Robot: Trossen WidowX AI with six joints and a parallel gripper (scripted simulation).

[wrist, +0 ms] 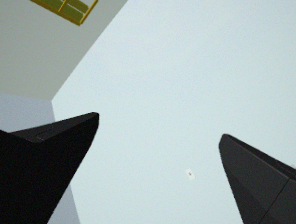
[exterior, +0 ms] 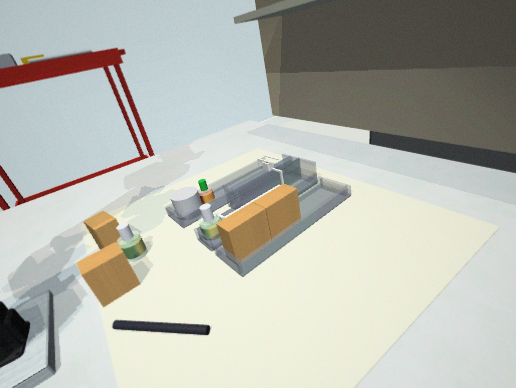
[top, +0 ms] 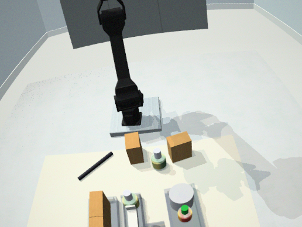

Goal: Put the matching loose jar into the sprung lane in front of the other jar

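My gripper tip is 290 mm short of the grey cylinder, 20 mm to the left of it and 710 mm above it. Round my gripper tip: white pusher plate (400 mm ahead, 100 mm to the right, 690 mm below); black rod (160 mm ahead, 270 mm to the right, 730 mm below); sprung lane (440 mm ahead, 100 mm to the right, 720 mm below).
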